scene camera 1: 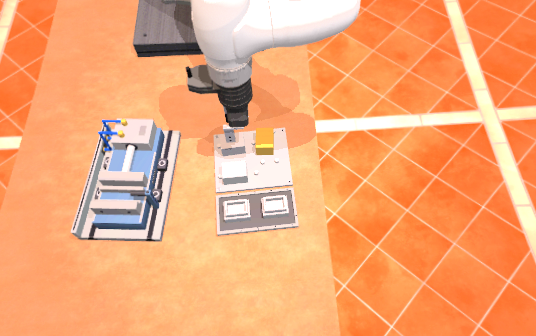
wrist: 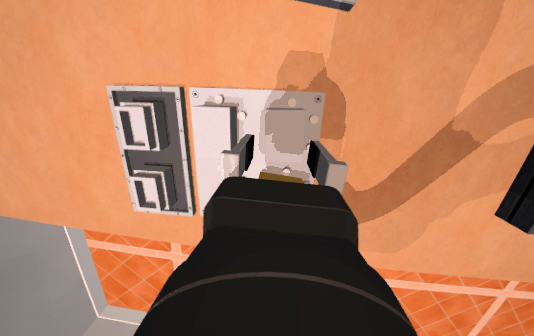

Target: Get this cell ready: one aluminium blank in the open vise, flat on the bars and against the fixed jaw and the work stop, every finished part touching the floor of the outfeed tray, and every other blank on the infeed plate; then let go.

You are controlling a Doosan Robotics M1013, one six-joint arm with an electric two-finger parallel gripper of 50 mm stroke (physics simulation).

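Frame: origin at the arm's base, x left, y back, z up, level; millimetres.
Seen in the pictures: gripper, between the fingertips: (scene camera 1: 230,131) (wrist: 281,149).
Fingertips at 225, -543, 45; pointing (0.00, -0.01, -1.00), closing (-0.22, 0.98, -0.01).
Pixels of each thing's top centre, then the offset from my fingertips to it, as dx, dy, dz. "spot": a spot on its surface instead.
- silver blank, centre of its top: (wrist: 284,137) (scene camera 1: 231,140) -3, +3, -45
- infeed plate, centre of its top: (wrist: 254,162) (scene camera 1: 251,158) +50, -22, -81
- yellow block, centre of its top: (wrist: 278,201) (scene camera 1: 264,137) +77, +22, -45
- vise, centre of its top: (scene camera 1: 121,163) -229, -130, +10
- dark blue work stop, a spot on its surface: (scene camera 1: 152,198) spot: -142, -195, -15
A silver blank (scene camera 1: 233,146) (wrist: 284,131) and a second one (scene camera 1: 234,171) (wrist: 214,129) lie on the infeed plate (scene camera 1: 280,175) (wrist: 252,106), with a yellow block (scene camera 1: 264,140) (wrist: 280,177) beside the first. My gripper (scene camera 1: 229,134) (wrist: 281,149) is open and empty above the plate near the first blank; it partly hides the yellow block in the wrist view. Two finished parts (scene camera 1: 236,209) (scene camera 1: 274,205) (wrist: 136,127) (wrist: 148,191) sit in the outfeed tray (scene camera 1: 218,220) (wrist: 189,150). The vise (scene camera 1: 120,220) is open, with no blank visible between its jaws (scene camera 1: 122,178) (scene camera 1: 116,206).
The dark blue work stop (scene camera 1: 152,198) reaches its rod toward the gap between the jaws. Blue hoses (scene camera 1: 106,134) with yellow nozzles stand at the vise's back left. Small round pins (scene camera 1: 262,162) (wrist: 242,115) stand up from the plate. A dark base (scene camera 1: 167,49) is behind.
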